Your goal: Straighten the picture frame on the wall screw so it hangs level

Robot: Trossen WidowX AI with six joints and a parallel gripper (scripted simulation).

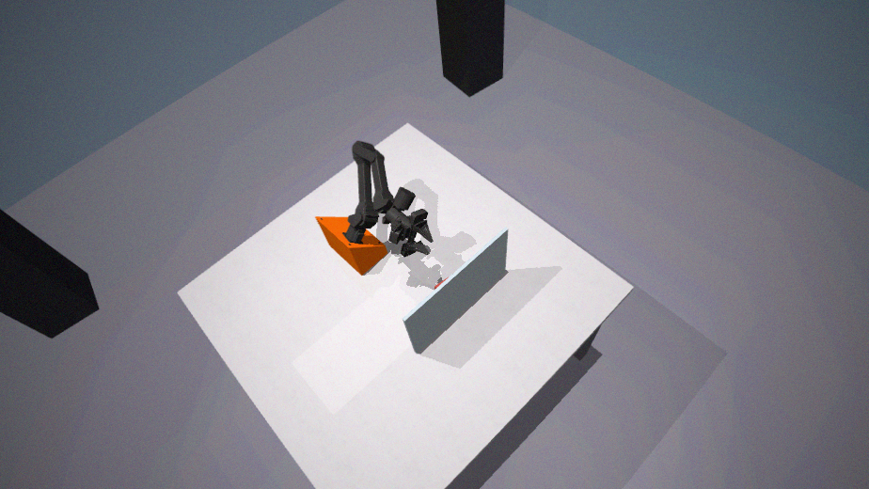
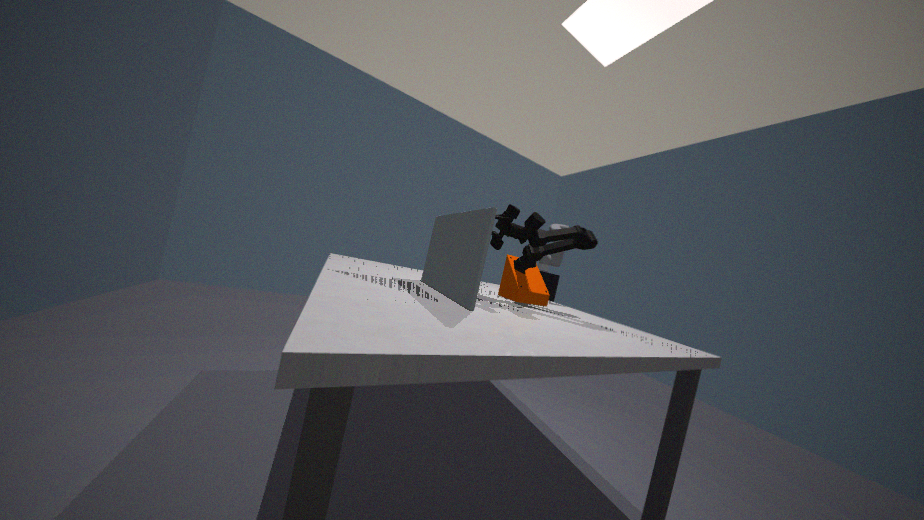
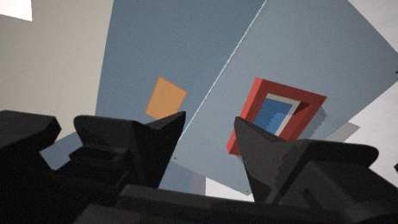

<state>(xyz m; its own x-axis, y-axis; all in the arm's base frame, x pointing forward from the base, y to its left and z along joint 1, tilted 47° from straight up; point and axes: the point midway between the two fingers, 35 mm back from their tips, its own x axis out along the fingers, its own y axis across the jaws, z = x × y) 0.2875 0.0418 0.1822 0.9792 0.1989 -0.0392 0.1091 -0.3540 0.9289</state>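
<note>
My gripper tip is 15 cm above the picture frame, 11 cm short of it and 1 cm to the right of it. The rest, counted from my gripper tip: wall panel 15 cm below, 12 cm ahead, 2 cm to the left.
</note>
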